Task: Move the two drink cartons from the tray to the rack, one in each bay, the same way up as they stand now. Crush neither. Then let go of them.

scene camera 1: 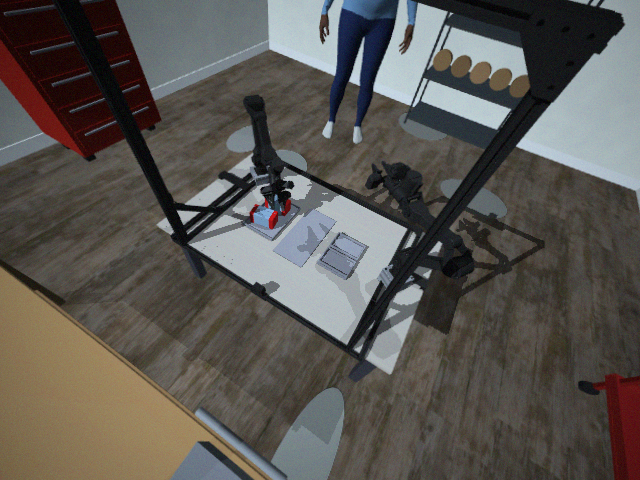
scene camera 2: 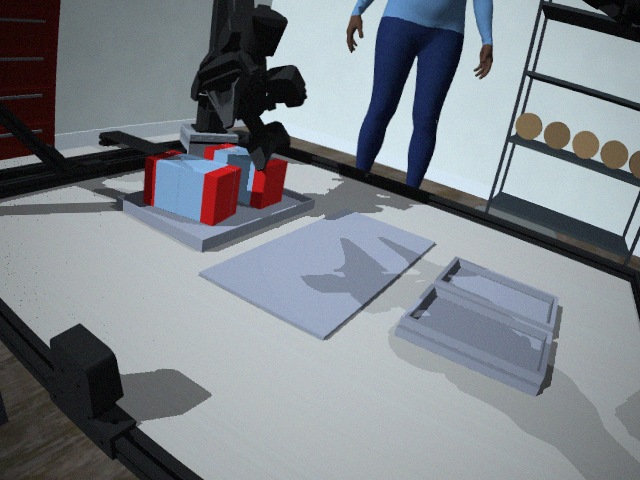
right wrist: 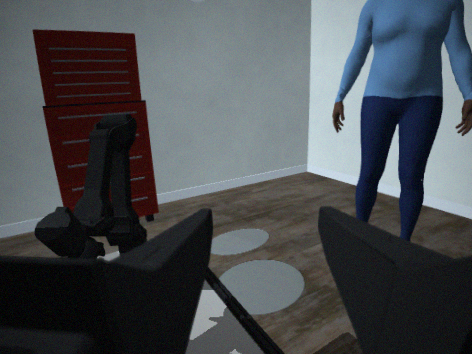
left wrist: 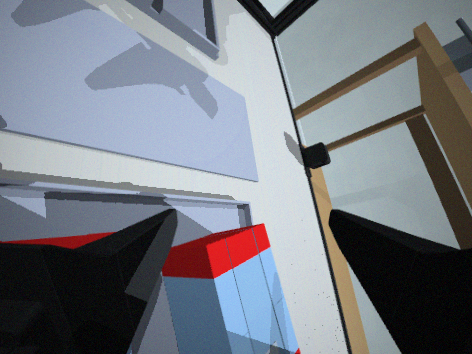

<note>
I see my left gripper (scene camera 2: 245,149), my right gripper (scene camera 1: 377,162), a flat grey mat (left wrist: 91,81) and a grey tray (scene camera 2: 247,219).
My left gripper is seen too in the left wrist view (left wrist: 253,216). My right gripper is seen too in the right wrist view (right wrist: 265,218). The grey tray also shows in the left wrist view (left wrist: 42,210).
</note>
